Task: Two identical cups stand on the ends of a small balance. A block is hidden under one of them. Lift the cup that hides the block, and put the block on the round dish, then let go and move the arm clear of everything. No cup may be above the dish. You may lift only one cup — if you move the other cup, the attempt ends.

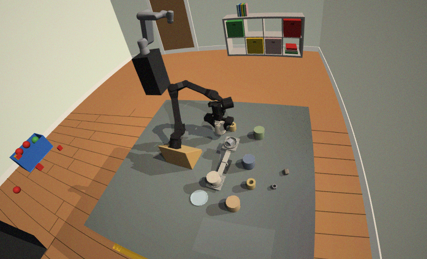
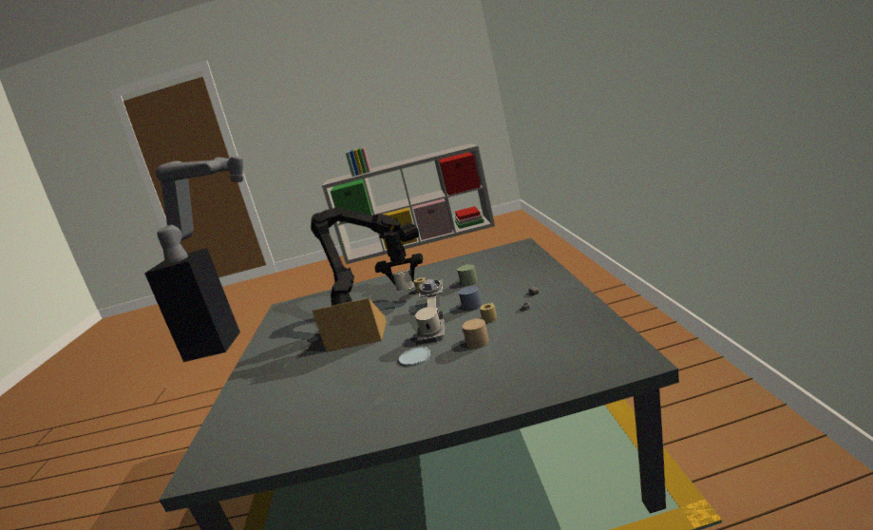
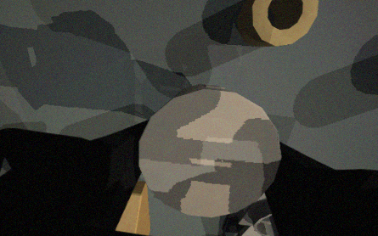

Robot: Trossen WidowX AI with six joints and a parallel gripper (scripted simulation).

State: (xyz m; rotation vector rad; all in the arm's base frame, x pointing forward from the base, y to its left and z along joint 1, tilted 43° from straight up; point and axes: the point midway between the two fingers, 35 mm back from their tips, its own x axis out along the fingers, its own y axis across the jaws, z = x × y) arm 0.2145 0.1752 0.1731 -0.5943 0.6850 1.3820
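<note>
Right now the light-blue round dish is 10 mm ahead of my gripper tip, 480 mm to the right of it and 80 mm below it. Round my gripper tip: grey balance: 90 mm ahead, 230 mm to the right, 60 mm below; then blue cylinder: 240 mm ahead, 190 mm to the right, 40 mm below; then green cylinder: 240 mm ahead, 50 mm to the left, 40 mm below.
</note>
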